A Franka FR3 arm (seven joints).
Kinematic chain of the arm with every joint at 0, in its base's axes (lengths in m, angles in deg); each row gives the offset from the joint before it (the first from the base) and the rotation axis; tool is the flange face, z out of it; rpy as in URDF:
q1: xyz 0 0 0.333 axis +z
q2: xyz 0 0 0 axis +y
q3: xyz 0 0 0.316 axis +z
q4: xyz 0.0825 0 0 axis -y
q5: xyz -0.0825 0 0.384 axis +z
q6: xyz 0 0 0 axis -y
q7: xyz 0.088 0 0 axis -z
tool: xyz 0 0 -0.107 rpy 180 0 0
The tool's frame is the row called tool.
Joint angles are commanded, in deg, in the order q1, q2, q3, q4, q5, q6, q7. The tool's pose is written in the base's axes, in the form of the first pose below.
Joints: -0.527 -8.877 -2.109 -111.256 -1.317 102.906 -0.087
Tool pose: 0.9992 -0.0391 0.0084 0.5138; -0.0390 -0.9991 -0.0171 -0.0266; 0.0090 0.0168 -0.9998 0.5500; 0 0 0 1
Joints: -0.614 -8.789 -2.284 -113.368 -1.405 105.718 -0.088
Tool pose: 0.9989 -0.0424 0.0189 0.5150; -0.0420 -0.9989 -0.0185 -0.0290; 0.0197 0.0177 -0.9996 0.5358; 0 0 0 1
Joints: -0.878 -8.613 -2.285 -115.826 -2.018 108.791 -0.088
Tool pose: 0.9987 -0.0428 0.0261 0.5154; -0.0420 -0.9987 -0.0288 -0.0319; 0.0273 0.0277 -0.9992 0.5184; 0 0 0 1
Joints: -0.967 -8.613 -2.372 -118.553 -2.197 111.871 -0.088
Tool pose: 0.9986 -0.0432 0.0320 0.5139; -0.0422 -0.9986 -0.0313 -0.0333; 0.0334 0.0299 -0.9990 0.5004; 0 0 0 1
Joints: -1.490 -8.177 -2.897 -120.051 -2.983 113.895 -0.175
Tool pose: 0.9980 -0.0535 0.0324 0.5138; -0.0521 -0.9977 -0.0430 -0.0435; 0.0346 0.0412 -0.9986 0.4871; 0 0 0 1
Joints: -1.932 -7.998 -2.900 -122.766 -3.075 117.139 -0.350
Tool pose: 0.9977 -0.0552 0.0382 0.5112; -0.0535 -0.9976 -0.0441 -0.0469; 0.0405 0.0419 -0.9983 0.4681; 0 0 0 1
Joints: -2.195 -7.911 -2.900 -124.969 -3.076 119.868 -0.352
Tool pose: 0.9973 -0.0578 0.0457 0.5086; -0.0558 -0.9975 -0.0438 -0.0486; 0.0481 0.0411 -0.9980 0.4535; 0 0 0 1
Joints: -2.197 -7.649 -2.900 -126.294 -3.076 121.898 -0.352
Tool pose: 0.9970 -0.0565 0.0535 0.5080; -0.0542 -0.9976 -0.0437 -0.0482; 0.0558 0.0407 -0.9976 0.4436; 0 0 0 1
